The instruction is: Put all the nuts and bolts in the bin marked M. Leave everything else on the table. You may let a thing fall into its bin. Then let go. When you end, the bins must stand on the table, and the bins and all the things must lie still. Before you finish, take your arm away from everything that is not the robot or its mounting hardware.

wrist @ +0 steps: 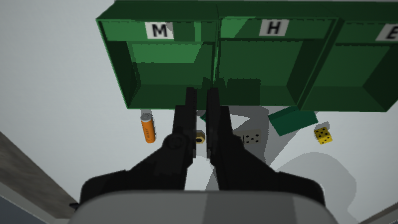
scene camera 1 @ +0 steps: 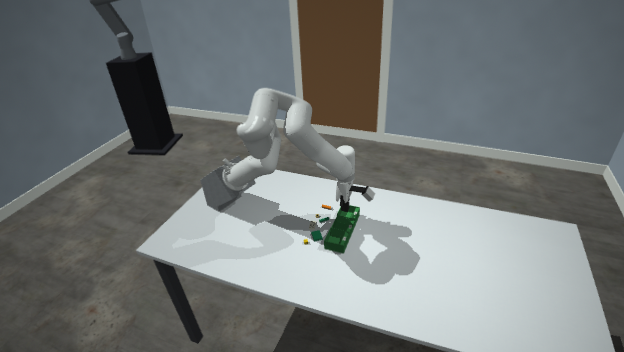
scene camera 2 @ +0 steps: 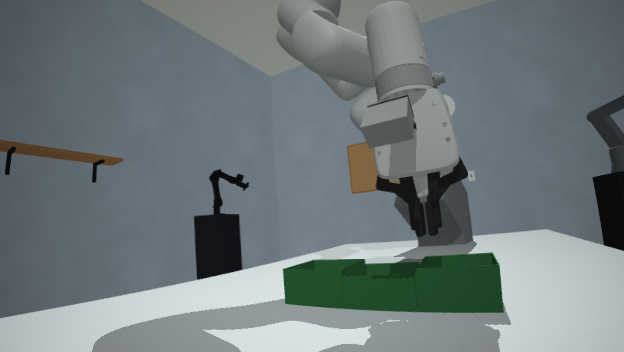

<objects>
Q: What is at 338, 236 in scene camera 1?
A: A green bin row.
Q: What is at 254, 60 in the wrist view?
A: A green bin row.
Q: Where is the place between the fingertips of my gripper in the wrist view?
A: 201, 102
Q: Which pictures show the green bin row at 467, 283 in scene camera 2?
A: The wrist view, scene camera 1 and scene camera 2: all of them.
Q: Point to a green block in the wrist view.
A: At 290, 119
</objects>
